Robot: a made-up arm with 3 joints.
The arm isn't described. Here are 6 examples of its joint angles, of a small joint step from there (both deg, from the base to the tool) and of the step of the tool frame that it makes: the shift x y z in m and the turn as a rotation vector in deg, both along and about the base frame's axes.
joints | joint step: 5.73 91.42 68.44 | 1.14 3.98 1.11
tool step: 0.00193 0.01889 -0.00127 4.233 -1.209 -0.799
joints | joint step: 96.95 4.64 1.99 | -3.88 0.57 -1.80
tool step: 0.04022 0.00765 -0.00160 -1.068 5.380 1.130
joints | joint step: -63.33 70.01 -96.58 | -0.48 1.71 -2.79
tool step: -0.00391 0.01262 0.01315 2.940 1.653 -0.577
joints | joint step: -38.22 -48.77 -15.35 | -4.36 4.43 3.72
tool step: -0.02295 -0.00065 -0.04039 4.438 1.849 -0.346
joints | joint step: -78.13 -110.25 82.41 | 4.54 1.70 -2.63
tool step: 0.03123 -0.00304 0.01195 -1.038 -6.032 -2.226
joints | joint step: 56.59 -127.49 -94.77 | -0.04 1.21 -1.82
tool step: -0.00209 -0.00779 -0.00882 1.917 -1.031 -0.030
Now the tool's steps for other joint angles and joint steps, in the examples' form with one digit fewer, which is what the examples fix.
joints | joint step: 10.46 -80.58 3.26 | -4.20 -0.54 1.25
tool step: 0.0209 0.0123 -0.0315 -1.42 3.94 1.29
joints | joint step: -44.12 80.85 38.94 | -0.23 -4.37 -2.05
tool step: 0.0088 -0.0128 0.0026 -1.74 1.17 4.39
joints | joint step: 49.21 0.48 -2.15 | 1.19 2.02 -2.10
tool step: 0.0082 0.0038 -0.0031 1.54 0.65 1.84
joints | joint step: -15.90 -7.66 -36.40 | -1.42 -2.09 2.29
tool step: 0.0025 -0.0047 0.0086 -2.20 -0.76 1.17
